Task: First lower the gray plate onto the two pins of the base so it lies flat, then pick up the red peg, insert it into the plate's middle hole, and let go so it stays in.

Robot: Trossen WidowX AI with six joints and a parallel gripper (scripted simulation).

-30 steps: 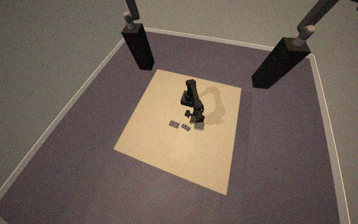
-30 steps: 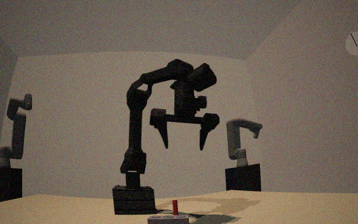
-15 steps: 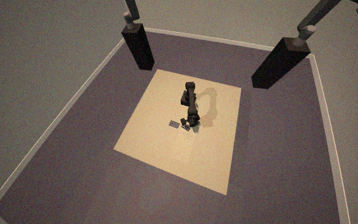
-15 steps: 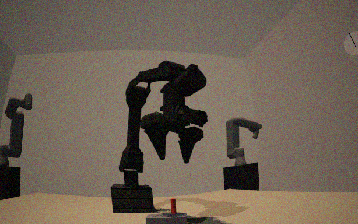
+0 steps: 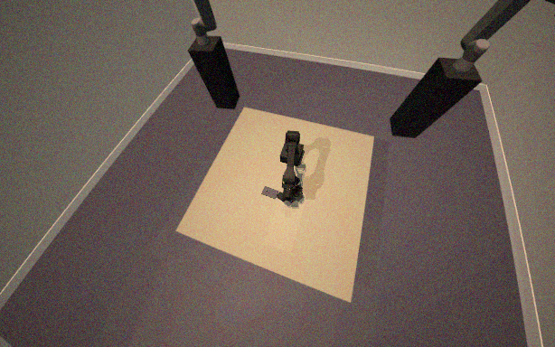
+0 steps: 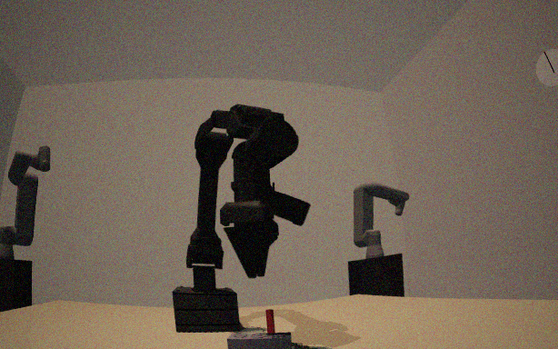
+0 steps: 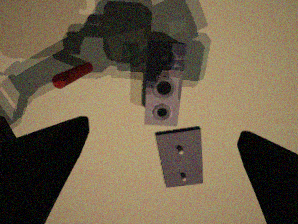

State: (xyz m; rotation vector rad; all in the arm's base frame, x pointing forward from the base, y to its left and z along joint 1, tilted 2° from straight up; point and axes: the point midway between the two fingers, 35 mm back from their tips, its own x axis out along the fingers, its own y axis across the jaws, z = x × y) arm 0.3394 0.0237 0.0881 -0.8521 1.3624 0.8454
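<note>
The gray plate is 110 mm below my gripper tip. From my gripper tip the other things lie so: base 150 mm to the right, 140 mm below, 20 mm behind; red peg 110 mm below, 90 mm behind, 50 mm to the left.
</note>
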